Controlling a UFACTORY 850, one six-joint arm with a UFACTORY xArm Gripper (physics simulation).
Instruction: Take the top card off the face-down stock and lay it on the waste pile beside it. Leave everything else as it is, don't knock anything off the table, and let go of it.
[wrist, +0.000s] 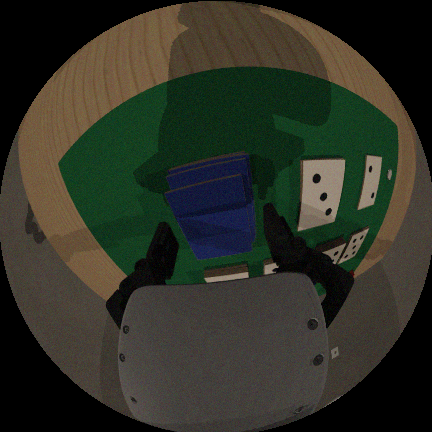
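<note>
The face-down stock (212, 207) is a stack of blue-backed cards, slightly fanned, near the middle of the view. Its top card (217, 225) lies on the stack, and edges of cards under it show at the far side. My gripper (216, 225) is open and empty. Its two black fingers stand wide apart, one to the left and one to the right of the near part of the stock. A face-up white card with three black pips (322, 192) lies to the right of the stock. I cannot tell for certain which face-up card is the waste pile.
A narrow-looking two-pip card (370, 181) lies farther right, with a small pale disc (390, 174) beside it. Cards with several pips (354, 246) lie at the lower right. A white card (226, 275) shows partly above the gripper body. The green mat (110, 150) lies on the wooden table (115, 65).
</note>
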